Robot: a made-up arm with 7 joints.
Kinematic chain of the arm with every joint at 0, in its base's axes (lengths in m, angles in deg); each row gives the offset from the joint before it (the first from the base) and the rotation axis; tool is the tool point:
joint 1: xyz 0 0.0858 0 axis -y
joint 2: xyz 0 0.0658 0 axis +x
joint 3: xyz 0 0 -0.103 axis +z
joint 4: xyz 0 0 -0.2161 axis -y
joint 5: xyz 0 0 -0.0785 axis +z
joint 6: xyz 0 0 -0.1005 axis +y
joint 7: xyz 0 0 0 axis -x
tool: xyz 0 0 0
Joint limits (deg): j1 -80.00..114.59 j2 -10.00..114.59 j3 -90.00..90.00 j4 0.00..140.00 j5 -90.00..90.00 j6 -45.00..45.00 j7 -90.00..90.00
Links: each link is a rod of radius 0.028 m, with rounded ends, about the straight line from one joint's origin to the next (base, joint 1, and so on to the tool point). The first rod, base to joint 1, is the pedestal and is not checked.
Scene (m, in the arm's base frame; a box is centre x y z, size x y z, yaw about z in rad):
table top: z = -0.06
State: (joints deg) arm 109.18 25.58 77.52 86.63 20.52 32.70 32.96
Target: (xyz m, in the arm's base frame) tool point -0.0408 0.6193 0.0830
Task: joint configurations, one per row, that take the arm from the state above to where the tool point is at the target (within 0.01 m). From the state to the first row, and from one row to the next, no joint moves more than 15 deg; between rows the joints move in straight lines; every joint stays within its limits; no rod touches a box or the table.
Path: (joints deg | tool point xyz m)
1: 104.28 38.02 70.02 76.33 20.52 32.70 32.96 | 0.1637 0.5030 0.1030
2: 99.38 50.47 62.52 66.03 20.52 32.70 32.96 | 0.1233 0.5462 0.0969
3: 94.49 62.91 55.03 55.73 20.52 32.70 32.96 | 0.0764 0.5806 0.0910
4: 89.59 75.35 47.53 45.43 20.52 32.70 32.96 | 0.0221 0.6056 0.0859
5: 84.69 87.80 40.03 35.13 20.52 32.70 32.96 | -0.0408 0.6193 0.0830

